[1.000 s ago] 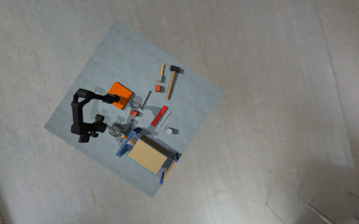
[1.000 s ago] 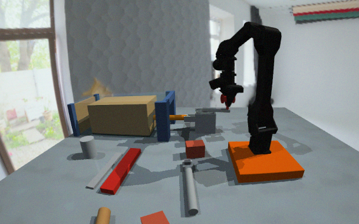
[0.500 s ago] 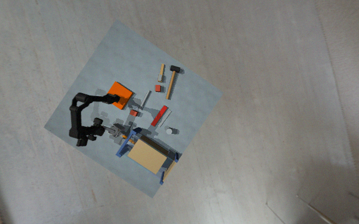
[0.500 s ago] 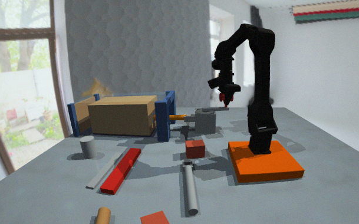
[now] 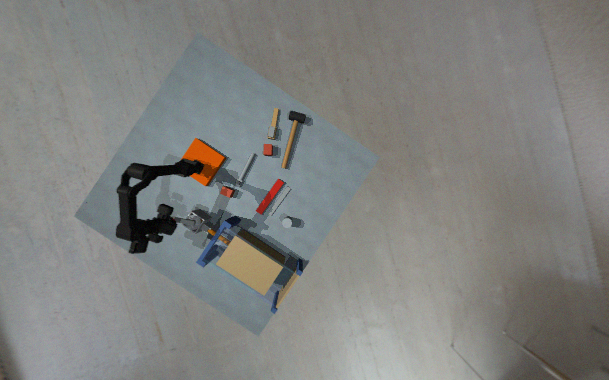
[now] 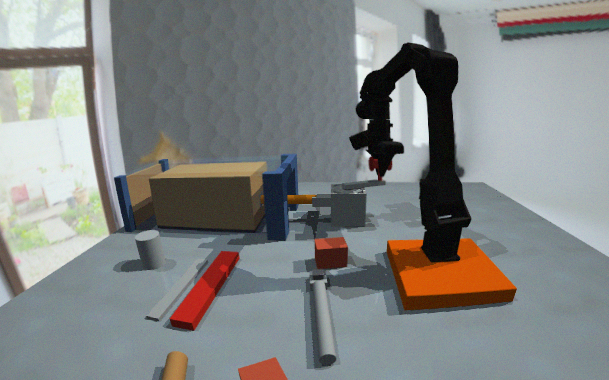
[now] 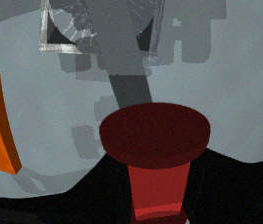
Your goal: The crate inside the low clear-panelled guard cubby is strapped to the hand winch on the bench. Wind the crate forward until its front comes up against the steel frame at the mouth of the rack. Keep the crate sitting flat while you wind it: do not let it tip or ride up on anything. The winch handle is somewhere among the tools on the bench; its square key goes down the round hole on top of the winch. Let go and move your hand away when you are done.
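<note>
Right now my gripper tip is 40 mm short of the grey crank handle, 10 mm to the right of it and 10 mm above it. From my gripper tip the other things lie so: grey winch 80 mm ahead, 30 mm to the left, 80 mm below; red knob 20 mm above; frame 260 mm ahead, 20 mm to the left, 10 mm below.
</note>
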